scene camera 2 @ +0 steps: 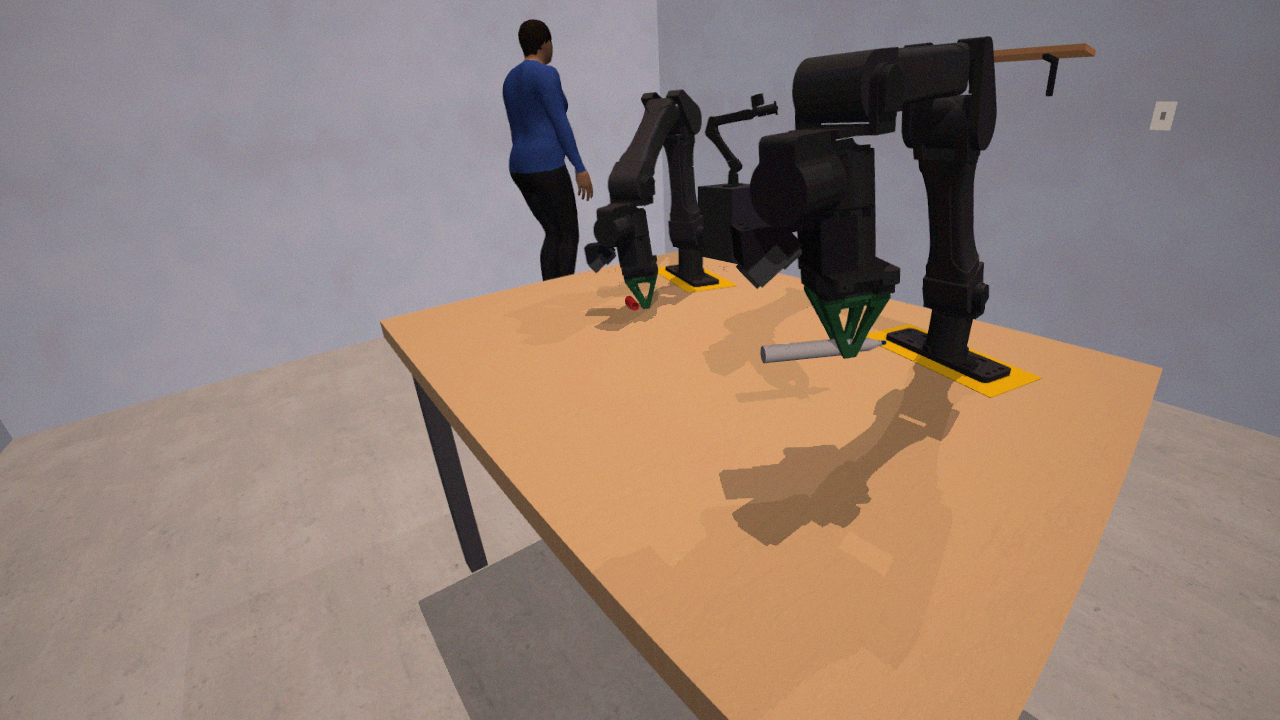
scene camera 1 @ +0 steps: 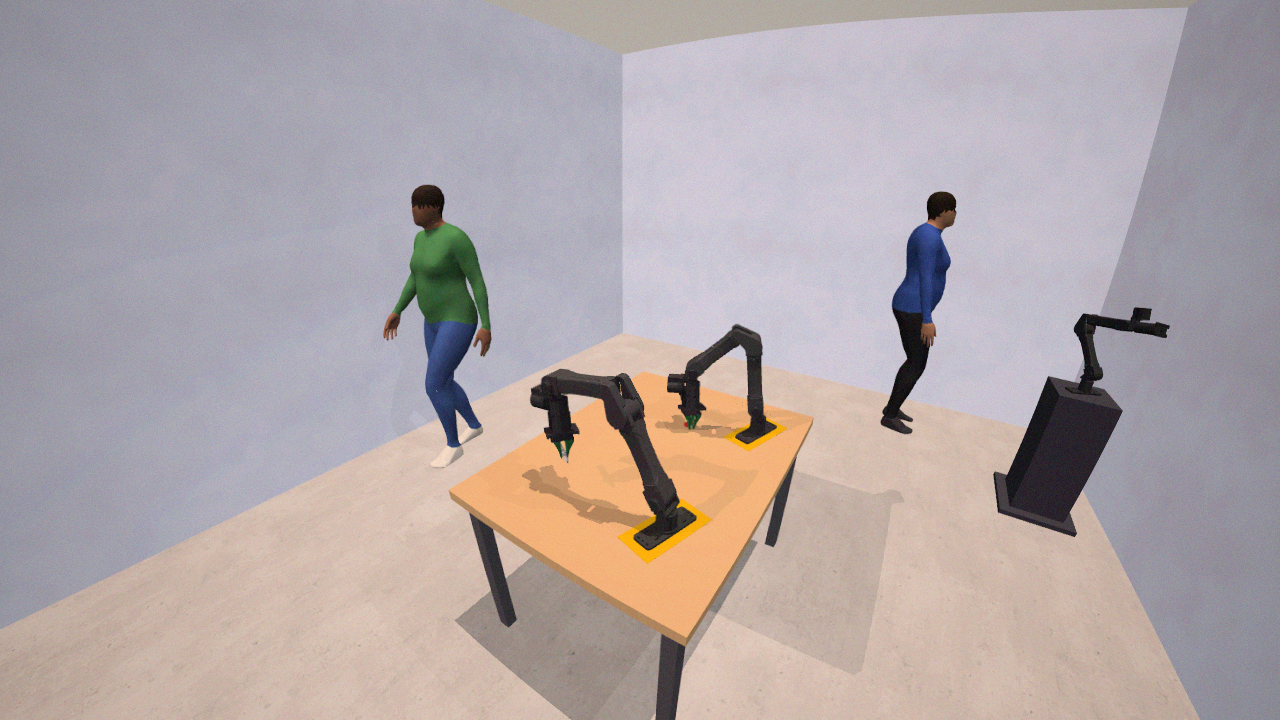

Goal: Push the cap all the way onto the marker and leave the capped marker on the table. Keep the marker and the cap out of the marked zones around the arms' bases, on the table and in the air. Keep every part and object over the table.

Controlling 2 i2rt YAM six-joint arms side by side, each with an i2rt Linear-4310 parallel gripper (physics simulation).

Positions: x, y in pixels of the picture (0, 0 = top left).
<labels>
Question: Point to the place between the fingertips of my left gripper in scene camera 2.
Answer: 845, 354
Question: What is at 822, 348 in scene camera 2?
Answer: A marker.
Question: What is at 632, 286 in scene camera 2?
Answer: My right gripper.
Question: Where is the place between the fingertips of my left gripper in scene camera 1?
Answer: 564, 457
</labels>
